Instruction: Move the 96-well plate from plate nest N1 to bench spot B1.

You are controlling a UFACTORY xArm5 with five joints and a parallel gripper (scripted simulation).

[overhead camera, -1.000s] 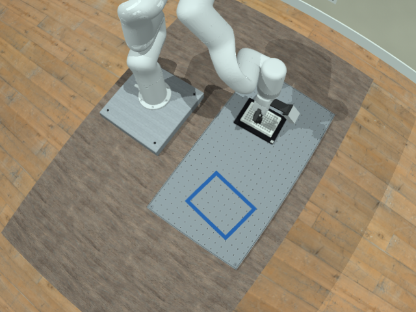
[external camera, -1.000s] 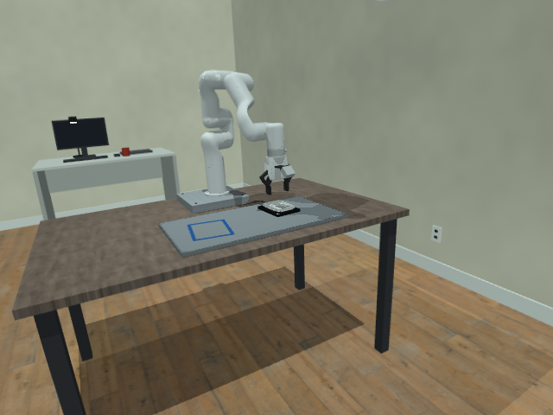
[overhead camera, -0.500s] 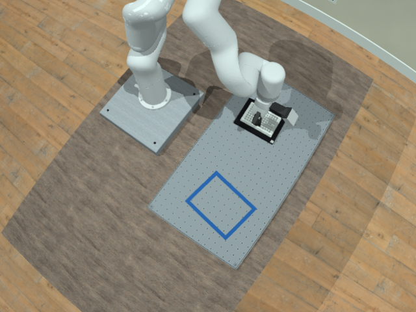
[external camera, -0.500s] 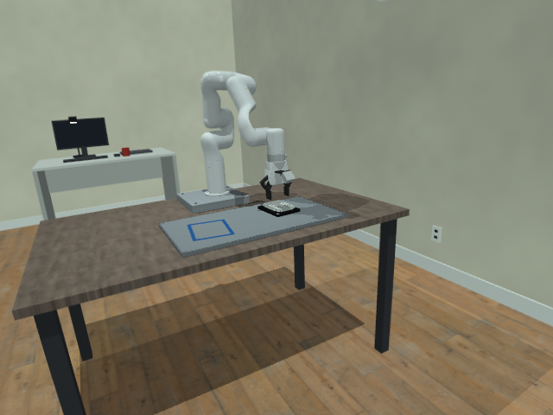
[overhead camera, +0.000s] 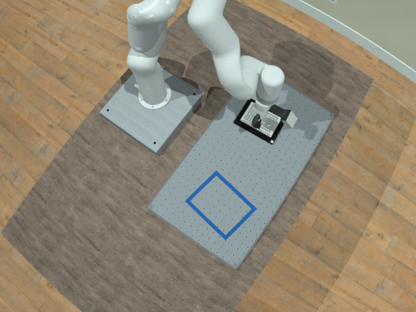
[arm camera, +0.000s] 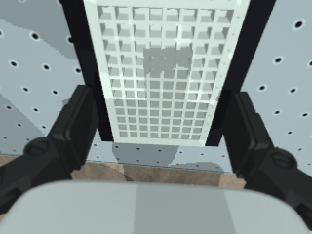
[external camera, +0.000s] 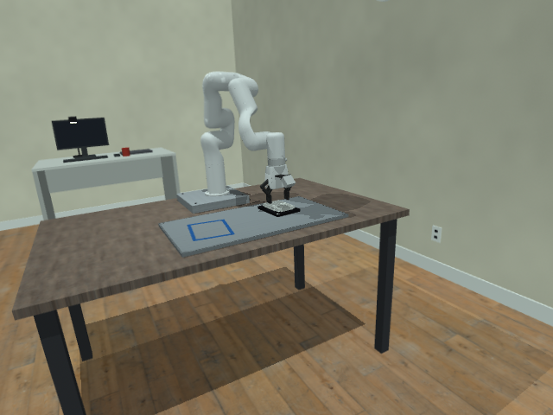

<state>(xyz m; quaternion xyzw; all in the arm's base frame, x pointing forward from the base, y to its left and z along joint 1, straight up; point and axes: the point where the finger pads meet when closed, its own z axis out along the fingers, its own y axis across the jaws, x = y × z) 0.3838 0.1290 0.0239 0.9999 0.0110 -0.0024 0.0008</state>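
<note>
Right now my hand is 3 cm above the white 96-well plate. Round my hand: black plate nest N1: 4 cm below.
</note>
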